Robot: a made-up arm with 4 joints. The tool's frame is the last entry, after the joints. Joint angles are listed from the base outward.
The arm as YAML. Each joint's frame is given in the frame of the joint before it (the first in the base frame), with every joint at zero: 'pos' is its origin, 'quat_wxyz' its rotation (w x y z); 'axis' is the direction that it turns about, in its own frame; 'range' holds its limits. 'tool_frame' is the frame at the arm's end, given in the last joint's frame.
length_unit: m
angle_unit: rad
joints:
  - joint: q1
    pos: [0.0, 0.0, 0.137]
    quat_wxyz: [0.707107, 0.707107, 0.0, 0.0]
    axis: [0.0, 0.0, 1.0]
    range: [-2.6, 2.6]
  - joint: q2
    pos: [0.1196, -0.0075, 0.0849]
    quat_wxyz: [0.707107, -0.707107, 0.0, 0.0]
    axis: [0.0, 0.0, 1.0]
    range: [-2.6, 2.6]
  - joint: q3
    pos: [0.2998, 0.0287, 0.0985]
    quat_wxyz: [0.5, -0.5, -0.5, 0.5]
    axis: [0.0, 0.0, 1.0]
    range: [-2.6, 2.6]
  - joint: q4
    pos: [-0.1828, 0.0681, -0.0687]
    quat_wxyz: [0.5, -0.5, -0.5, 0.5]
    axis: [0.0, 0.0, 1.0]
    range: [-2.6, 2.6]
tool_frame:
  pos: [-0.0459, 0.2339, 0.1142]
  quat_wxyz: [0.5, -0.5, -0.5, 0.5]
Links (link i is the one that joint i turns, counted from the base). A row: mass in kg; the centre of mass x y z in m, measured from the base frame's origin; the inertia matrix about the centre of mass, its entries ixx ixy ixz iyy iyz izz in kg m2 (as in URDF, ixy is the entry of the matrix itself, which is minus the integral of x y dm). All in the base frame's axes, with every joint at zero. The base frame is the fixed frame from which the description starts. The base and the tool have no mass.
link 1: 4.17; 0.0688 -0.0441 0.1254; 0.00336 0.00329 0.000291 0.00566 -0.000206 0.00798
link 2: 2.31; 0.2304 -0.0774 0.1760; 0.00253 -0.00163 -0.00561 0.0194 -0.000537 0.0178
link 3: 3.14; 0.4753 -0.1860 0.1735; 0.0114 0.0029 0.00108 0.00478 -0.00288 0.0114
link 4: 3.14; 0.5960 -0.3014 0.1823; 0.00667 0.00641 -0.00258 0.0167 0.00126 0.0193
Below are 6 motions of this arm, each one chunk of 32 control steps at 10 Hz.
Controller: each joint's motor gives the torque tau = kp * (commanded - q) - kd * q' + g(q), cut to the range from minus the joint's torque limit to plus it. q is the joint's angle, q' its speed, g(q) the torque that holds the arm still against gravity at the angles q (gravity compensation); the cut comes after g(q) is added. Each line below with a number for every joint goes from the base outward.
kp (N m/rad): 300 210 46 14
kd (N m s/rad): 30 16 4.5 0.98
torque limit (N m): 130 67 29 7.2
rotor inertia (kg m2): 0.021 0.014 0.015 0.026
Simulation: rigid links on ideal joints. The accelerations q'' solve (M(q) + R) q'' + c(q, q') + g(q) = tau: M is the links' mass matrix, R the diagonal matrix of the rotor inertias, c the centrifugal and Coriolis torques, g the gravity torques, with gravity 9.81 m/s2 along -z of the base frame. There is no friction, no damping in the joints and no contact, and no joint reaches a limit. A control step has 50 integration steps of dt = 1/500 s. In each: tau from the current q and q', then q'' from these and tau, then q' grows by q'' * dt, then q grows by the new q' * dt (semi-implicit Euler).
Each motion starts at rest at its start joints. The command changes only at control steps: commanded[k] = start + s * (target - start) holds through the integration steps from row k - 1 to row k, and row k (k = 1, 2, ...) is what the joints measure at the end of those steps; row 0 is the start. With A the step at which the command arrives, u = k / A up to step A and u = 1 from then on. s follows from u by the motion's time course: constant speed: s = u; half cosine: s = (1 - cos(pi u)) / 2; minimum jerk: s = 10 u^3 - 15 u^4 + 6 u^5; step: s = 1 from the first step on.
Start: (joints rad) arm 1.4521 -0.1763 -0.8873 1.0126
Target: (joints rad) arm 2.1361 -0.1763 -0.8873 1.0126
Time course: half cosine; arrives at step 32
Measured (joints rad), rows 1 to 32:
1: 1.4529 -0.1763 -0.8877 1.0126
2: 1.4560 -0.1763 -0.8884 1.0125
3: 1.4622 -0.1762 -0.8891 1.0123
4: 1.4719 -0.1761 -0.8893 1.0121
5: 1.4847 -0.1760 -0.8891 1.0120
6: 1.5005 -0.1760 -0.8888 1.0121
7: 1.5192 -0.1759 -0.8885 1.0121
8: 1.5405 -0.1759 -0.8883 1.0120
9: 1.5642 -0.1758 -0.8881 1.0119
10: 1.5901 -0.1757 -0.8879 1.0118
11: 1.6180 -0.1757 -0.8877 1.0117
12: 1.6476 -0.1756 -0.8875 1.0116
13: 1.6786 -0.1756 -0.8873 1.0115
14: 1.7107 -0.1756 -0.8871 1.0115
15: 1.7437 -0.1755 -0.8868 1.0115
16: 1.7771 -0.1755 -0.8866 1.0114
17: 1.8106 -0.1755 -0.8864 1.0115
18: 1.8441 -0.1755 -0.8862 1.0115
19: 1.8770 -0.1755 -0.8860 1.0116
20: 1.9091 -0.1755 -0.8858 1.0117
21: 1.9402 -0.1756 -0.8856 1.0118
22: 1.9698 -0.1756 -0.8855 1.0119
23: 1.9977 -0.1757 -0.8853 1.0120
24: 2.0237 -0.1757 -0.8852 1.0122
25: 2.0474 -0.1758 -0.8851 1.0123
26: 2.0687 -0.1758 -0.8850 1.0125
27: 2.0874 -0.1759 -0.8849 1.0126
28: 2.1032 -0.1760 -0.8849 1.0127
29: 2.1161 -0.1760 -0.8849 1.0128
30: 2.1259 -0.1761 -0.8849 1.0129
31: 2.1325 -0.1762 -0.8849 1.0130
32: 2.1358 -0.1762 -0.8850 1.0130

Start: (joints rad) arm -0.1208 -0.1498 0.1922 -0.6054
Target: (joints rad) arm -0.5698 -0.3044 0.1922 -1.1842
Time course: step
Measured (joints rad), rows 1 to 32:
1: -0.3388 -0.2202 0.3848 -0.7236
2: -0.5008 -0.2938 0.2404 -1.0659
3: -0.5870 -0.3205 0.0875 -1.3339
4: -0.6071 -0.3113 0.0542 -1.3615
5: -0.5936 -0.3001 0.1038 -1.2494
6: -0.5748 -0.2990 0.1711 -1.1589
7: -0.5632 -0.3031 0.2144 -1.1372
8: -0.5610 -0.3065 0.2232 -1.1548
9: -0.5647 -0.3070 0.2107 -1.1775
10: -0.5691 -0.3055 0.1949 -1.1902
11: -0.5715 -0.3040 0.1860 -1.1923
12: -0.5717 -0.3035 0.1851 -1.1890
13: -0.5708 -0.3038 0.1884 -1.1852
14: -0.5699 -0.3043 0.1920 -1.1831
15: -0.5694 -0.3046 0.1938 -1.1827
16: -0.5694 -0.3046 0.1938 -1.1832
17: -0.5696 -0.3045 0.1929 -1.1840
18: -0.5698 -0.3044 0.1922 -1.1844
19: -0.5699 -0.3043 0.1918 -1.1845
20: -0.5699 -0.3044 0.1919 -1.1844
21: -0.5698 -0.3044 0.1921 -1.1843
22: -0.5698 -0.3044 0.1922 -1.1841
23: -0.5698 -0.3044 0.1923 -1.1841
24: -0.5698 -0.3044 0.1923 -1.1841
25: -0.5698 -0.3044 0.1922 -1.1842
26: -0.5698 -0.3044 0.1922 -1.1842
27: -0.5698 -0.3044 0.1922 -1.1842
28: -0.5698 -0.3044 0.1922 -1.1842
29: -0.5698 -0.3044 0.1922 -1.1842
30: -0.5698 -0.3044 0.1922 -1.1842
31: -0.5698 -0.3044 0.1922 -1.1842
32: -0.5698 -0.3044 0.1922 -1.1842

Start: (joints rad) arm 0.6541 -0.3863 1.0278 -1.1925
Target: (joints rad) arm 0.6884 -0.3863 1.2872 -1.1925
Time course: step
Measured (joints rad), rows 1 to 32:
1: 0.6594 -0.3950 1.1282 -1.2172
2: 0.6841 -0.3915 1.2447 -1.2120
3: 0.6971 -0.3824 1.3099 -1.1861
4: 0.6964 -0.3774 1.3239 -1.1698
5: 0.6914 -0.3792 1.3108 -1.1723
6: 0.6881 -0.3843 1.2928 -1.1861
7: 0.6874 -0.3882 1.2817 -1.1983
8: 0.6878 -0.3893 1.2793 -1.2017
9: 0.6882 -0.3882 1.2822 -1.1980
10: 0.6884 -0.3865 1.2862 -1.1928
11: 0.6885 -0.3855 1.2887 -1.1899
12: 0.6884 -0.3855 1.2891 -1.1899
13: 0.6884 -0.3859 1.2884 -1.1914
14: 0.6884 -0.3863 1.2873 -1.1928
15: 0.6884 -0.3865 1.2868 -1.1933
16: 0.6884 -0.3865 1.2867 -1.1931
17: 0.6884 -0.3864 1.2869 -1.1927
18: 0.6884 -0.3863 1.2872 -1.1924
19: 0.6884 -0.3862 1.2873 -1.1923
20: 0.6884 -0.3862 1.2873 -1.1924
21: 0.6884 -0.3863 1.2873 -1.1925
22: 0.6884 -0.3863 1.2872 -1.1926
23: 0.6884 -0.3863 1.2872 -1.1926
24: 0.6884 -0.3863 1.2872 -1.1925
25: 0.6884 -0.3863 1.2872 -1.1925
26: 0.6884 -0.3863 1.2872 -1.1925
27: 0.6884 -0.3863 1.2872 -1.1925
28: 0.6884 -0.3863 1.2872 -1.1925
29: 0.6884 -0.3863 1.2872 -1.1925
30: 0.6884 -0.3863 1.2872 -1.1925
31: 0.6884 -0.3863 1.2872 -1.1925
32: 0.6884 -0.3863 1.2872 -1.1925

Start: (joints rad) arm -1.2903 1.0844 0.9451 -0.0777
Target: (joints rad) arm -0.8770 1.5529 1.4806 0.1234
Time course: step
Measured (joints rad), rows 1 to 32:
1: -1.1063 1.2513 0.8671 -0.4124
2: -0.9600 1.4644 1.2562 -0.7071
3: -0.8730 1.5550 1.5226 -0.1108
4: -0.8415 1.6293 1.6488 0.3794
5: -0.8352 1.6410 1.6764 0.4230
6: -0.8489 1.6038 1.6084 0.2686
7: -0.8695 1.5571 1.5109 0.1132
8: -0.8855 1.5280 1.4409 0.0324
9: -0.8910 1.5233 1.4195 0.0268
10: -0.8873 1.5344 1.4365 0.0673
11: -0.8801 1.5495 1.4675 0.1167
12: -0.8746 1.5598 1.4916 0.1483
13: -0.8726 1.5625 1.5003 0.1546
14: -0.8735 1.5595 1.4960 0.1433
15: -0.8757 1.5546 1.4863 0.1273
16: -0.8776 1.5510 1.4780 0.1162
17: -0.8784 1.5498 1.4744 0.1132
18: -0.8782 1.5506 1.4753 0.1163
19: -0.8775 1.5521 1.4783 0.1214
20: -0.8769 1.5534 1.4811 0.1253
21: -0.8766 1.5539 1.4825 0.1266
22: -0.8766 1.5537 1.4824 0.1259
23: -0.8768 1.5532 1.4815 0.1243
24: -0.8770 1.5528 1.4805 0.1229
25: -0.8771 1.5526 1.4800 0.1224
26: -0.8771 1.5526 1.4800 0.1225
27: -0.8771 1.5528 1.4803 0.1230
28: -0.8770 1.5529 1.4806 0.1235
29: -0.8770 1.5530 1.4808 0.1237
30: -0.8770 1.5530 1.4808 0.1237
31: -0.8770 1.5529 1.4807 0.1235
32: -0.8770 1.5529 1.4806 0.1234

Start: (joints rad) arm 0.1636 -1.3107 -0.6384 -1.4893
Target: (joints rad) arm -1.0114 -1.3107 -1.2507 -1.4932
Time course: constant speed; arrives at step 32
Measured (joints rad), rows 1 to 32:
1: 0.1404 -1.3108 -0.6498 -1.4853
2: 0.1080 -1.3109 -0.6670 -1.4865
3: 0.0726 -1.3107 -0.6864 -1.4895
4: 0.0363 -1.3105 -0.7062 -1.4910
5: -0.0002 -1.3103 -0.7257 -1.4911
6: -0.0369 -1.3103 -0.7448 -1.4908
7: -0.0737 -1.3104 -0.7637 -1.4908
8: -0.1104 -1.3104 -0.7826 -1.4909
9: -0.1472 -1.3104 -0.8016 -1.4911
10: -0.1839 -1.3104 -0.8207 -1.4912
11: -0.2206 -1.3103 -0.8399 -1.4913
12: -0.2574 -1.3103 -0.8590 -1.4915
13: -0.2941 -1.3102 -0.8781 -1.4916
14: -0.3308 -1.3102 -0.8972 -1.4917
15: -0.3676 -1.3102 -0.9162 -1.4918
16: -0.4043 -1.3101 -0.9353 -1.4919
17: -0.4411 -1.3101 -0.9544 -1.4920
18: -0.4778 -1.3101 -0.9735 -1.4921
19: -0.5145 -1.3100 -0.9925 -1.4922
20: -0.5513 -1.3100 -1.0116 -1.4923
21: -0.5880 -1.3100 -1.0307 -1.4924
22: -0.6247 -1.3099 -1.0498 -1.4925
23: -0.6614 -1.3099 -1.0689 -1.4926
24: -0.6982 -1.3098 -1.0879 -1.4927
25: -0.7349 -1.3098 -1.1070 -1.4928
26: -0.7716 -1.3098 -1.1261 -1.4929
27: -0.8083 -1.3097 -1.1452 -1.4930
28: -0.8451 -1.3097 -1.1643 -1.4931
29: -0.8818 -1.3097 -1.1833 -1.4932
30: -0.9185 -1.3097 -1.2024 -1.4932
31: -0.9552 -1.3096 -1.2215 -1.4933
32: -0.9919 -1.3096 -1.2406 -1.4934

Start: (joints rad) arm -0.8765 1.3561 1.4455 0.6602
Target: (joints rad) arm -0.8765 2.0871 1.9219 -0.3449
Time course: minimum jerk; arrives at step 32
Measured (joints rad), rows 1 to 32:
1: -0.8765 1.3562 1.4455 0.6600
2: -0.8766 1.3571 1.4457 0.6582
3: -0.8768 1.3597 1.4466 0.6533
4: -0.8771 1.3650 1.4490 0.6443
5: -0.8773 1.3736 1.4536 0.6307
6: -0.8774 1.3861 1.4609 0.6121
7: -0.8774 1.4028 1.4712 0.5882
8: -0.8774 1.4237 1.4845 0.5588
9: -0.8773 1.4487 1.5005 0.5239
10: -0.8771 1.4775 1.5192 0.4839
11: -0.8769 1.5099 1.5402 0.4390
12: -0.8767 1.5454 1.5634 0.3900
13: -0.8765 1.5836 1.5885 0.3377
14: -0.8762 1.6240 1.6150 0.2826
15: -0.8760 1.6658 1.6427 0.2258
16: -0.8757 1.7086 1.6710 0.1681
17: -0.8755 1.7516 1.6996 0.1103
18: -0.8753 1.7942 1.7279 0.0532
19: -0.8752 1.8356 1.7556 -0.0022
20: -0.8751 1.8753 1.7821 -0.0552
21: -0.8750 1.9126 1.8071 -0.1050
22: -0.8750 1.9470 1.8303 -0.1509
23: -0.8750 1.9781 1.8512 -0.1924
24: -0.8750 2.0055 1.8697 -0.2289
25: -0.8751 2.0288 1.8854 -0.2602
26: -0.8752 2.0481 1.8984 -0.2859
27: -0.8753 2.0631 1.9086 -0.3063
28: -0.8754 2.0742 1.9160 -0.3214
29: -0.8755 2.0816 1.9209 -0.3318
30: -0.8757 2.0858 1.9235 -0.3381
31: -0.8759 2.0876 1.9242 -0.3415
32: -0.8761 2.0877 1.9238 -0.3431

